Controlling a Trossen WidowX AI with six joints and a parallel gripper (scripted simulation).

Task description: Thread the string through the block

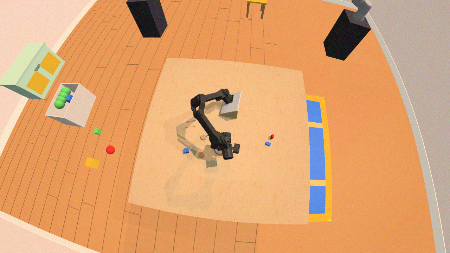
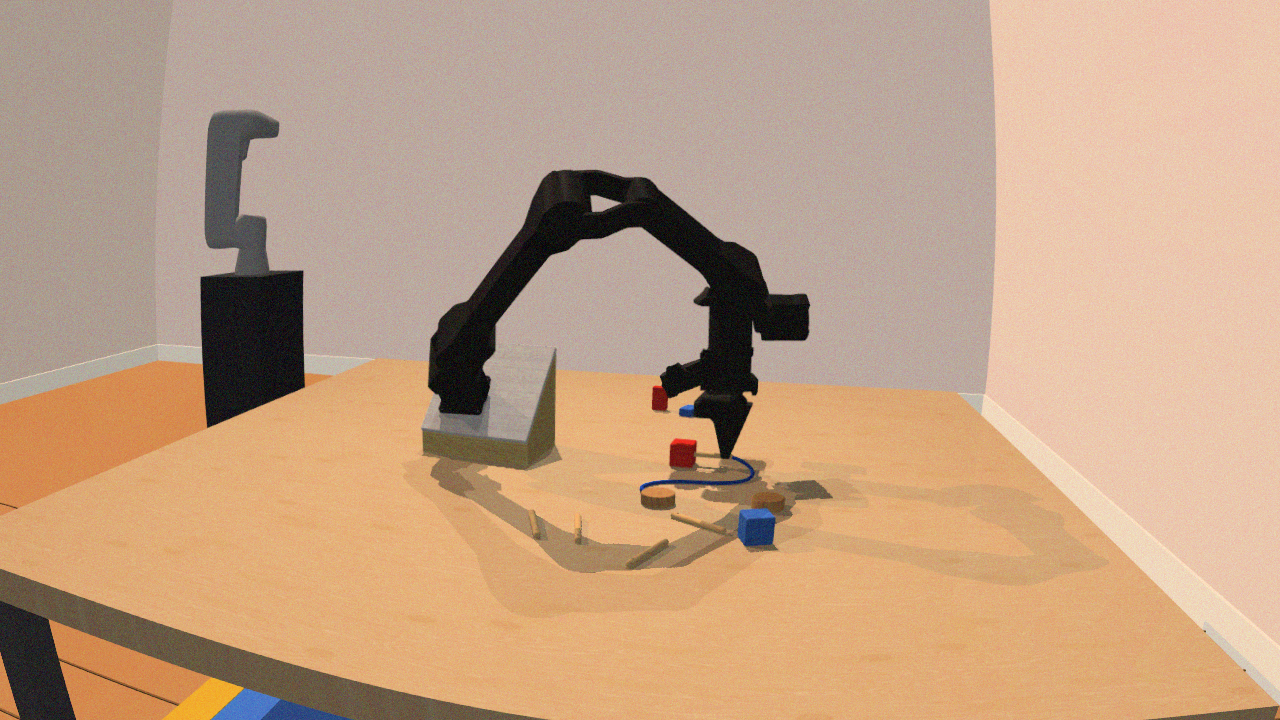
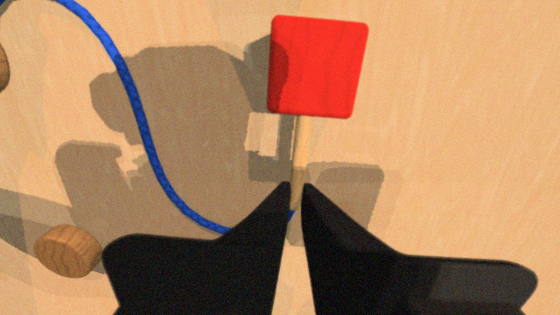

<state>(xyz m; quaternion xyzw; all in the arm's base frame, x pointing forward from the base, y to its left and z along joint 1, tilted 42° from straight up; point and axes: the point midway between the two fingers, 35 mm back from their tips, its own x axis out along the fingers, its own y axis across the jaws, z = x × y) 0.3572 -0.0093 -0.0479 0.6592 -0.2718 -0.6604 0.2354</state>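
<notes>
Now: gripper tip 60 mm past the red cube. Round my gripper tip: blue cube: 270 mm to the right, 60 mm ahead; thin wooden stick: 10 mm behind; small blue piece: 300 mm to the left, 90 mm behind, 10 mm below.
</notes>
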